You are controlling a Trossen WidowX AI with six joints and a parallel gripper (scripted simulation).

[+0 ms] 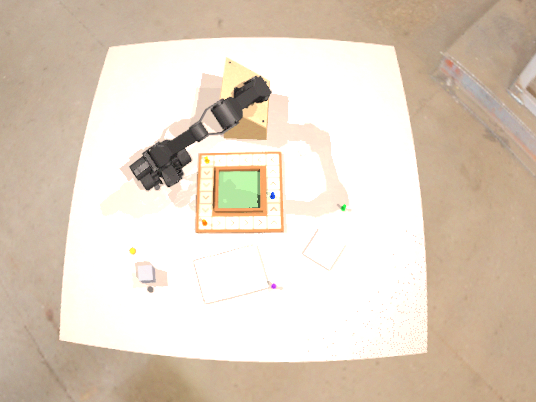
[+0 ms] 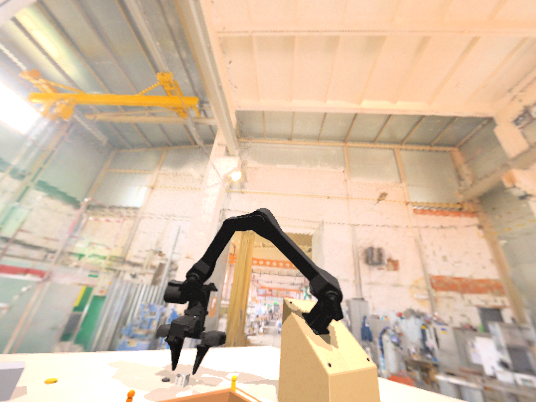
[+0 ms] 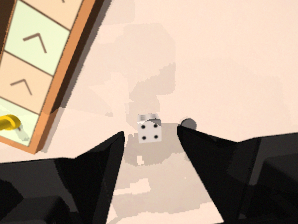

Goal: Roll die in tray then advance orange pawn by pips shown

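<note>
Now: gripper tip 10 mm above the white die. From my gripper tip the other things lie so: orange pawn 150 mm ahead, 140 mm to the left; yellow pawn 70 mm behind, 130 mm to the left; green tray 40 mm ahead, 250 mm to the left, 20 mm below.
</note>
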